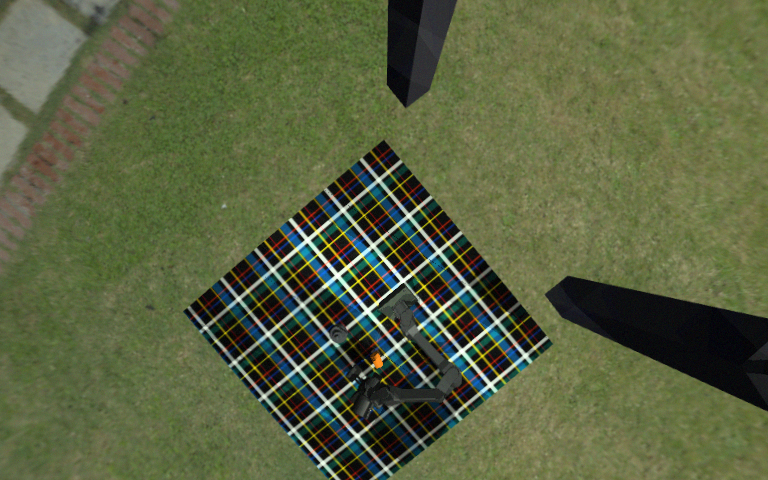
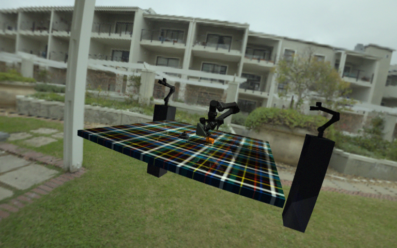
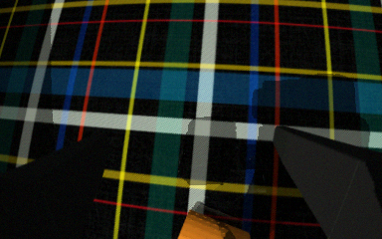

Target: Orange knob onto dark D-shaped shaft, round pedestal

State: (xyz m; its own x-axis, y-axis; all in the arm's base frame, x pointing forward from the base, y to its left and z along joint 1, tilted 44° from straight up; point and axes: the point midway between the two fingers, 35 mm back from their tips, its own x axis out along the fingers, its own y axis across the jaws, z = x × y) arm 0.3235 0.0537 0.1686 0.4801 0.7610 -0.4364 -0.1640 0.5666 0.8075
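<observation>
Now: the orange knob 9 cm behind my gripper tip, 2 cm to the right of it and 10 cm below it. Also, from my gripper tip: round dark pedestal: 2 cm behind, 23 cm to the right, 9 cm below.
</observation>
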